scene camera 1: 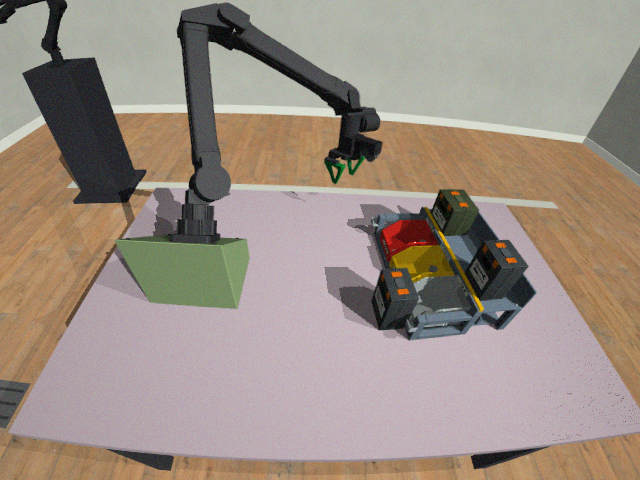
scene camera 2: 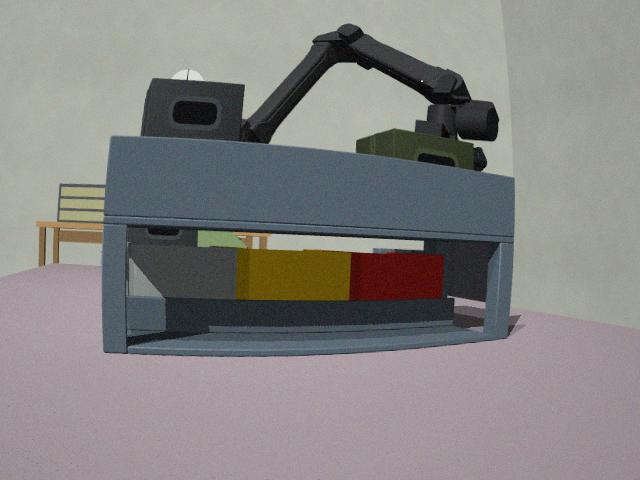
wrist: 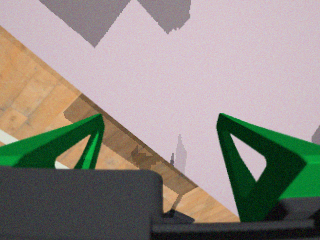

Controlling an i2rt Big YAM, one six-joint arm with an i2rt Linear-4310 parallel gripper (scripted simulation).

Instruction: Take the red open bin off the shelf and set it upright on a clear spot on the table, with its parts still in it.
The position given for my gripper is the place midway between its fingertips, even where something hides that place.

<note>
In view: my gripper [scene camera 1: 343, 178], a red open bin [scene camera 2: 374, 276] and a yellow bin [scene camera 2: 262, 274].
The red open bin shows as well in scene camera 1 [scene camera 1: 403, 234]. The yellow bin is seen too in scene camera 1 [scene camera 1: 417, 259]. My gripper also shows in the wrist view [wrist: 160, 119]. The wrist view does not show the red open bin: it is out of frame. The wrist view does not show the yellow bin: it is out of frame.
</note>
